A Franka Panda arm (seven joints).
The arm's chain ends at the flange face. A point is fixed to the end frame.
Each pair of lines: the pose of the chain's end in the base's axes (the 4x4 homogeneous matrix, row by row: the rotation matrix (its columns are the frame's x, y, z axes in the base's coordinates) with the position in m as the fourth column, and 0 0 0 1 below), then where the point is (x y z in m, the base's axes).
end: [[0.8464, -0.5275, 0.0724, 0.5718], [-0.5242, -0.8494, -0.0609, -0.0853], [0.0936, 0.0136, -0.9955, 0.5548], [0, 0, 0, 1]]
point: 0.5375 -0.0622 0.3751
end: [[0.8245, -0.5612, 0.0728, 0.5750], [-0.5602, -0.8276, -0.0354, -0.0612], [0.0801, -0.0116, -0.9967, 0.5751], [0, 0, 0, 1]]
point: 0.5422 -0.0316 0.3961
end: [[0.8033, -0.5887, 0.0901, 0.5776], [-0.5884, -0.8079, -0.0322, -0.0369], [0.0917, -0.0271, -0.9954, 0.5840], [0, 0, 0, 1]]
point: 0.5491 -0.0052 0.4046
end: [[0.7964, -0.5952, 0.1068, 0.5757], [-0.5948, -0.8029, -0.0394, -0.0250], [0.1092, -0.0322, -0.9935, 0.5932], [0, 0, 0, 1]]
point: 0.5506 0.0058 0.4131
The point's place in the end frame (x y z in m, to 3 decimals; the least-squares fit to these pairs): -0.058 -0.004 0.175
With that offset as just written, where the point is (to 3 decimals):
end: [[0.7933, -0.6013, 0.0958, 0.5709], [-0.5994, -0.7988, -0.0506, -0.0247], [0.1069, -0.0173, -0.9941, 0.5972], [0, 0, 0, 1]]
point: 0.544 0.004 0.417
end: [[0.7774, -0.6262, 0.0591, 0.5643], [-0.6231, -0.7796, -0.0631, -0.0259], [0.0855, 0.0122, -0.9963, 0.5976], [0, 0, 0, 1]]
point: 0.532 0.002 0.418
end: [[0.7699, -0.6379, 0.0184, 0.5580], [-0.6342, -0.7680, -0.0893, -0.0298], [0.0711, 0.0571, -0.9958, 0.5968], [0, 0, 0, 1]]
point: 0.519 -0.006 0.418
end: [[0.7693, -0.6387, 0.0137, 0.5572], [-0.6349, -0.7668, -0.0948, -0.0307], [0.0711, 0.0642, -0.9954, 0.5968], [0, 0, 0, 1]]
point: 0.518 -0.007 0.418
